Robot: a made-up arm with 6 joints. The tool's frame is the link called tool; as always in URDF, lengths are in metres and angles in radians.
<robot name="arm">
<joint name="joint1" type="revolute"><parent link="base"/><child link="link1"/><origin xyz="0 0 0.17" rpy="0 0 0"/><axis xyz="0 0 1"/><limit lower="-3.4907" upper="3.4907"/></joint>
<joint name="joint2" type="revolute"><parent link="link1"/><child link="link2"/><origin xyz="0 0 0" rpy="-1.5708 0 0"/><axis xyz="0 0 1"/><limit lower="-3.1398" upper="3.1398"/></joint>
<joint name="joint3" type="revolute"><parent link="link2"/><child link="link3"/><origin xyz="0 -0.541 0" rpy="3.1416 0 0"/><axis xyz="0 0 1"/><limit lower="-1.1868" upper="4.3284"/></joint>
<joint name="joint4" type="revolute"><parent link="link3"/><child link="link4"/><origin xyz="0 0 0" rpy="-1.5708 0 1.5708"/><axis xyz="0 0 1"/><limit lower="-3.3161" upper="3.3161"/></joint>
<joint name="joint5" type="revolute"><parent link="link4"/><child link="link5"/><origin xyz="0 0 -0.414" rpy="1.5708 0 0"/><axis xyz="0 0 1"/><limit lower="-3.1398" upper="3.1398"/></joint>
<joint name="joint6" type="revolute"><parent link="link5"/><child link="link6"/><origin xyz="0 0 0.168" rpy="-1.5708 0 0"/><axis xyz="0 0 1"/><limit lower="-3.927" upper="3.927"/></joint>
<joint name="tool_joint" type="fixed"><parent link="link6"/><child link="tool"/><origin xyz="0 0 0" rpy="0 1.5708 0"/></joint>
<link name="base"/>
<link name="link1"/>
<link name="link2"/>
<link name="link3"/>
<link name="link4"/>
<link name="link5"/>
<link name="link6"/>
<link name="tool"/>
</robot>
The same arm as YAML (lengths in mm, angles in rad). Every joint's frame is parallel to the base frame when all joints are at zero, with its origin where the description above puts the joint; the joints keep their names.
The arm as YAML. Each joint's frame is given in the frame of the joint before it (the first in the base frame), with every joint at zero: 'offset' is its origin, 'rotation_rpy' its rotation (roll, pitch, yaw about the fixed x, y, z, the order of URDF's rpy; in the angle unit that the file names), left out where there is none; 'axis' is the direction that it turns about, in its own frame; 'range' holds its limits. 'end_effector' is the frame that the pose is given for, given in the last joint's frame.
length_unit: mm
angle_unit: rad
chain:
  - id: joint1
    offset: [0.0, 0.0, 170.0]
    axis: [0.0, 0.0, 1.0]
    range: [-3.4907, 3.4907]
  - id: joint2
    offset: [0.0, 0.0, 0.0]
    axis: [0.0, 1.0, 0.0]
    range: [-3.1398, 3.1398]
  - id: joint3
    offset: [0.0, 0.0, 541.0]
    axis: [0.0, -1.0, 0.0]
    range: [-1.1868, 4.3284]
  - id: joint4
    offset: [0.0, 0.0, 0.0]
    axis: [-1.0, 0.0, 0.0]
    range: [-3.3161, 3.3161]
  - id: joint5
    offset: [414.0, 0.0, 0.0]
    axis: [0.0, -1.0, 0.0]
    range: [-3.1398, 3.1398]
  - id: joint6
    offset: [0.0, -168.0, 0.0]
    axis: [-1.0, 0.0, 0.0]
    range: [-3.927, 3.927]
end_effector:
  offset: [0.0, 0.0, 0.0]
  rotation_rpy: [0.0, 0.0, 0.0]

